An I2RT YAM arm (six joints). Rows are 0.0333 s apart.
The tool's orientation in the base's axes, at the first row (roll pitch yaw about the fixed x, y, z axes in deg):
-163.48, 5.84, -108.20
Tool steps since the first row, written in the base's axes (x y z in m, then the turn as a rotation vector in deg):
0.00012, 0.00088, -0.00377, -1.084, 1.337, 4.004
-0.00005, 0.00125, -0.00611, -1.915, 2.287, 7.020
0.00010, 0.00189, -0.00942, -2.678, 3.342, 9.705
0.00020, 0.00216, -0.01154, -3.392, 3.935, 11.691
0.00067, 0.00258, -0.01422, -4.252, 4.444, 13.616
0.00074, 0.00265, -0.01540, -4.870, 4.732, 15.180
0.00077, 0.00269, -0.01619, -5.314, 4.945, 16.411
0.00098, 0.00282, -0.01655, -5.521, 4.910, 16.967
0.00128, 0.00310, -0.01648, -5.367, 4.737, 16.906
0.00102, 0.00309, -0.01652, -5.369, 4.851, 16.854
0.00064, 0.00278, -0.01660, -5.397, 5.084, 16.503
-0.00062, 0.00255, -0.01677, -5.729, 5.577, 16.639
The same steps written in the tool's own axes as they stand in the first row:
-0.00049, 0.00125, 0.00364, -1.334, 0.282, -4.139
-0.00054, 0.00218, 0.00582, -2.281, 0.489, -7.262
-0.00086, 0.00319, 0.00902, -3.314, 0.762, -10.048
-0.00093, 0.00379, 0.01107, -3.854, 1.038, -12.155
-0.00120, 0.00426, 0.01377, -4.264, 1.435, -14.247
-0.00117, 0.00456, 0.01492, -4.503, 1.644, -15.923
-0.00113, 0.00476, 0.01568, -4.692, 1.766, -17.230
-0.00129, 0.00472, 0.01609, -4.651, 1.784, -17.823
-0.00165, 0.00452, 0.01611, -4.529, 1.606, -17.719
-0.00156, 0.00476, 0.01607, -4.631, 1.660, -17.670
-0.00114, 0.00503, 0.01604, -4.807, 1.860, -17.342
-0.00051, 0.00614, 0.01582, -5.183, 2.282, -17.570

